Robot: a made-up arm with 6 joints.
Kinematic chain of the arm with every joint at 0, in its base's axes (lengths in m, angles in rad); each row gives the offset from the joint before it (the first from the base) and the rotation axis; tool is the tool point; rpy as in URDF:
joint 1: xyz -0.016 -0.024 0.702 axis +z
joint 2: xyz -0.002 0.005 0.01 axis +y
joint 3: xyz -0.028 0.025 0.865 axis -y
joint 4: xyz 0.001 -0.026 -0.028 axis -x
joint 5: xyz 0.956 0.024 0 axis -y
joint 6: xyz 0 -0.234 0.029 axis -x
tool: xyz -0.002 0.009 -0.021 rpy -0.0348 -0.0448 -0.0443
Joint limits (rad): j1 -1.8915..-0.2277 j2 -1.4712..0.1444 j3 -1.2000..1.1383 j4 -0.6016..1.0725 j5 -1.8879..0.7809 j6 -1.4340..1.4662
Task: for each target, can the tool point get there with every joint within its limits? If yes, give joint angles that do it. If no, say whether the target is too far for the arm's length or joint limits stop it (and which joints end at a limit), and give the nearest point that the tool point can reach.
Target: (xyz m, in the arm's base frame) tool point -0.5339 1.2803 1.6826
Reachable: yes | joints -1.3213 -1.3106 0.9509 -0.3816 0.3218 -1.1827
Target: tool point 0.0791 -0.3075 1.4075
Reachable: yes | joints -0.6500 -0.9086 -0.8002 0.5505 -1.3119 0.1496
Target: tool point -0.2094 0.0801 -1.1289
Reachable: no: joint limits stop it (at a limit: joint 1, joint 2, joint 3, joint 4, joint 5, joint 6) | nearest point -0.2108 -0.1479 0.5745 | short by 1.719 m
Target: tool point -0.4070 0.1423 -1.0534
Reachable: no: joint limits stop it (at a limit: joint 1, joint 2, joint 3, joint 4, joint 6) | nearest point -0.2124 -0.1491 0.5745 | short by 1.665 m
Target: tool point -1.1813 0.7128 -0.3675
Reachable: no: joint limits stop it (at a limit: joint 2, joint 3, joint 4, joint 5, joint 6) | nearest point -1.5135 0.9229 1.0940 | short by 1.513 m
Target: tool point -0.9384 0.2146 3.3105
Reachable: no: too far | nearest point -0.6315 0.1352 2.4440 | short by 0.923 m
